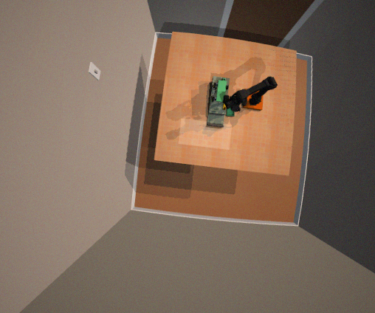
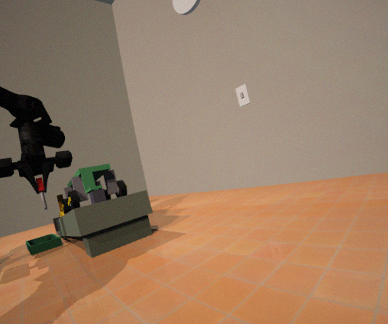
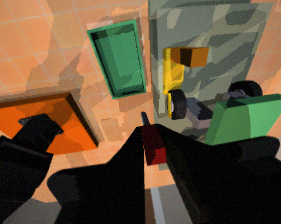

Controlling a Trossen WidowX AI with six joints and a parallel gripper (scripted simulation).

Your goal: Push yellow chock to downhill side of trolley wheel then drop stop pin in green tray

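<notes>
My gripper tip is now 20 mm past the green tray, 30 mm to the right of it and 150 mm above it. From my gripper tip the other things lie so: yellow chock: 50 mm ahead, 30 mm to the left, 60 mm below; then trolley: 100 mm ahead, 80 mm to the right, 30 mm below; then red-headed stop pin: right at my gripper tip.
</notes>
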